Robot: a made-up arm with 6 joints.
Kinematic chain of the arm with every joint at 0, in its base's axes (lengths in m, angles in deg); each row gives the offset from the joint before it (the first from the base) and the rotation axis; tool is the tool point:
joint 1: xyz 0 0 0.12 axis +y
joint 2: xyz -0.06 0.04 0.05 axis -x
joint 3: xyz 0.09 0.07 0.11 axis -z
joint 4: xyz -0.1 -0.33 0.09 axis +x
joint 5: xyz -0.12 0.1 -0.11 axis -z
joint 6: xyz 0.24 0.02 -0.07 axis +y
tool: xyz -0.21 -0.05 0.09
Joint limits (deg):
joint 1: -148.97..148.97
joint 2: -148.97..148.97
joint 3: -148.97..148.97
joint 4: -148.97..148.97
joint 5: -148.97..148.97
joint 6: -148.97..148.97
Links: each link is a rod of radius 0.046 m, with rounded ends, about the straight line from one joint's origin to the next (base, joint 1, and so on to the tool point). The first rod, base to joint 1, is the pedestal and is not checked.
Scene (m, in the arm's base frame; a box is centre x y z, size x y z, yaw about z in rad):
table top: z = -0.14
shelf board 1: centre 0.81 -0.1 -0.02 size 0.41 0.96 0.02 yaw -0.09
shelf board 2: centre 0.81 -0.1 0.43 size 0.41 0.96 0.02 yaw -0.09
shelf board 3: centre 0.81 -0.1 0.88 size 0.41 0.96 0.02 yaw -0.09
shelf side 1: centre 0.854 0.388 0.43 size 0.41 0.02 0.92 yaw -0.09
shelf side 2: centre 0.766 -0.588 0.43 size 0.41 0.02 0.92 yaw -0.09
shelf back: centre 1.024 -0.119 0.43 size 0.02 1 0.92 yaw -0.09
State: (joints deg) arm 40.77 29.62 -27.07 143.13 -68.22 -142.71
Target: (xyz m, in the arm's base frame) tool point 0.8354 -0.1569 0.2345
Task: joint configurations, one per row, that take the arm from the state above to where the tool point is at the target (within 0.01 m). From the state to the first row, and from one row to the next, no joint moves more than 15 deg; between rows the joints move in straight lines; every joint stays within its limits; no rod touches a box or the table.
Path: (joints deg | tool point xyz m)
1: 37.01 20.61 -25.87 130.11 -59.69 -131.73 | 0.5636 0.1316 0.6871
2: 33.25 11.60 -24.67 117.09 -51.16 -120.76 | 0.4169 0.1373 0.6695
3: 42.14 0.21 -24.82 114.65 -41.90 -120.60 | 0.4823 0.0508 0.5651
4: 51.02 -11.18 -24.97 112.22 -32.64 -120.44 | 0.5122 -0.0226 0.4497
5: 59.91 -22.58 -25.11 109.79 -23.38 -120.28 | 0.5078 -0.0813 0.3359
6: 68.80 -33.97 -25.26 107.36 -14.11 -120.11 | 0.4741 -0.1243 0.2345
7: 67.34 -19.74 -26.62 121.04 -27.26 -127.51 | 0.6064 -0.1470 0.2396
8: 65.88 -5.51 -27.97 134.71 -40.41 -134.91 | 0.7297 -0.1568 0.2386
9: 64.42 8.72 -29.33 148.39 -53.55 -142.31 | 0.8354 -0.1568 0.2345

